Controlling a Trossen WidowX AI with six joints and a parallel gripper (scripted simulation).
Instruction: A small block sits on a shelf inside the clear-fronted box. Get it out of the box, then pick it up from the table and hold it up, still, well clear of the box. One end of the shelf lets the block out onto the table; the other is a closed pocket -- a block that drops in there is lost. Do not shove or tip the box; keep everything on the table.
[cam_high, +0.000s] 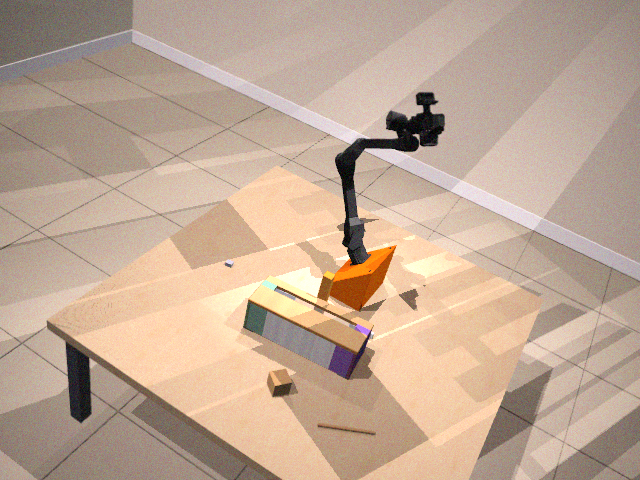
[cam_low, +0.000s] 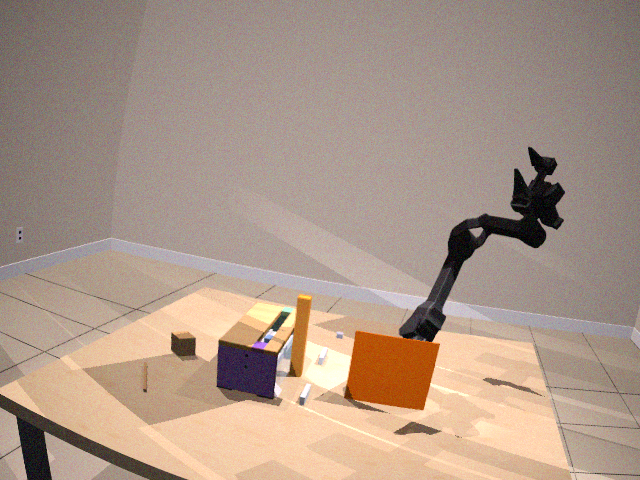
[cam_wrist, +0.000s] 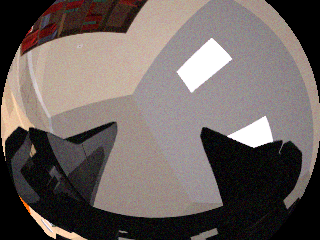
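Now: the box 550 mm ahead of my gripper tip and 590 mm below it. Round my gripper tip: brown cube: 810 mm ahead, 70 mm to the left, 620 mm below; small blue block: 560 mm ahead, 20 mm to the left, 560 mm below; tiny grey piece: 490 mm ahead, 400 mm to the right, 640 mm below.
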